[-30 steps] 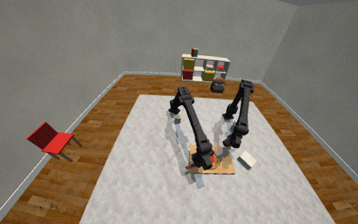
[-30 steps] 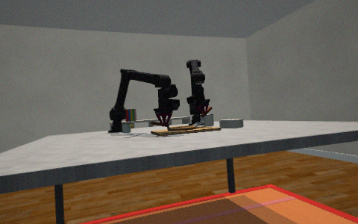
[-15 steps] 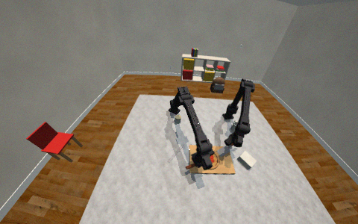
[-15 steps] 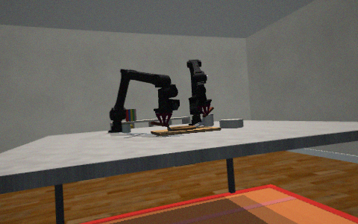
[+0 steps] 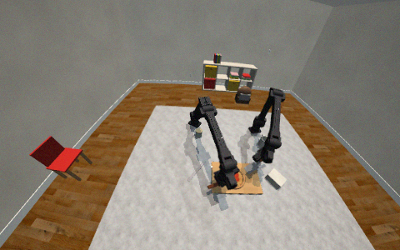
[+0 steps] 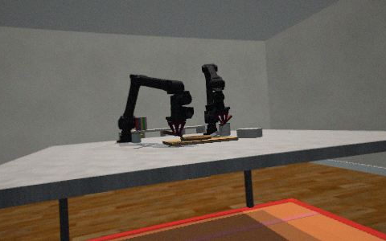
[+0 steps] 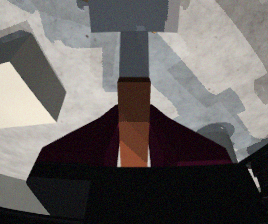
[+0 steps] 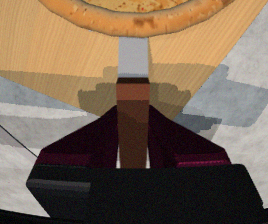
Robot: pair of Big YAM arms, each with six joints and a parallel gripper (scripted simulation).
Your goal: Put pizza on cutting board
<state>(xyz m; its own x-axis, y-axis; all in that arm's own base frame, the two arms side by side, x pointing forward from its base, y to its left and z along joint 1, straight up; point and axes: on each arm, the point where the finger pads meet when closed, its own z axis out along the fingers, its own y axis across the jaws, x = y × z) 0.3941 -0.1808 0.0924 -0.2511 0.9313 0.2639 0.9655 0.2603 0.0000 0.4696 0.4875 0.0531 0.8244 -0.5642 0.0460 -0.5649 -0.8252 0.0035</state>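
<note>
Now: right hand 70 mm past the pizza, 110 mm to the right of it and 30 mm above it. The rest, counted from my right hand: wooden cutting board: 80 mm behind, 130 mm to the left, 50 mm below; cup: 460 mm behind, 190 mm to the right, 20 mm below.
</note>
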